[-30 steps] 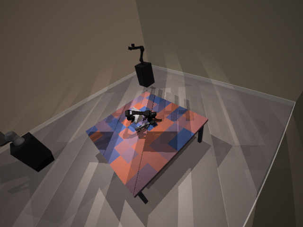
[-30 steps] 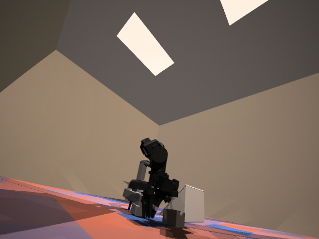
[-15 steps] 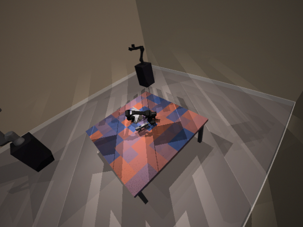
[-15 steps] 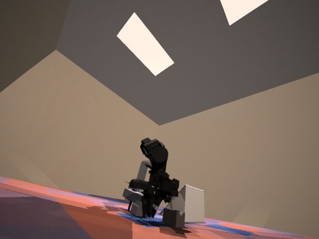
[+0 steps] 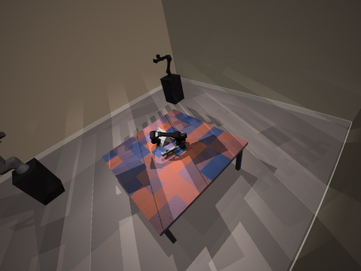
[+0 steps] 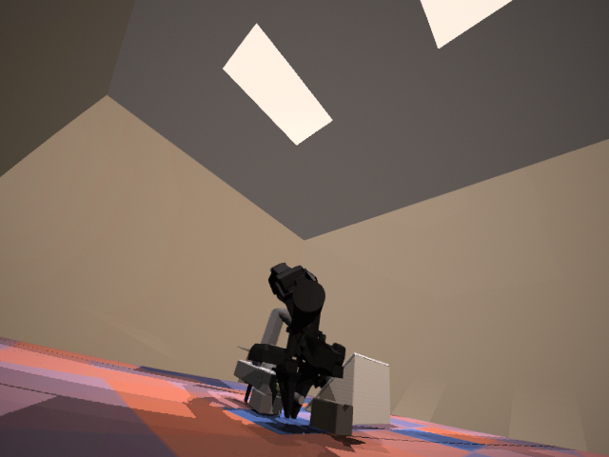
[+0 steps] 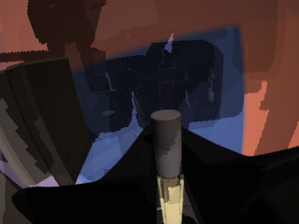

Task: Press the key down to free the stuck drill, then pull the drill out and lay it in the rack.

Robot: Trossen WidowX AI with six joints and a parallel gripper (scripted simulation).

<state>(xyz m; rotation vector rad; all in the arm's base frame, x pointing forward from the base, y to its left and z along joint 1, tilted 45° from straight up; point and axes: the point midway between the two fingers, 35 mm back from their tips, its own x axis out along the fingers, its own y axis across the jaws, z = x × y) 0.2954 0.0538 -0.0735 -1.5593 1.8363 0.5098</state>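
Right now the drill is 4 cm to the right of my gripper tip, 4 cm above it and 1 cm behind it. From my gripper tip the other things lie so: small dark part 17 cm to the right, 5 cm above, 4 cm behind; rack 7 cm behind, 4 cm to the left, 1 cm above.
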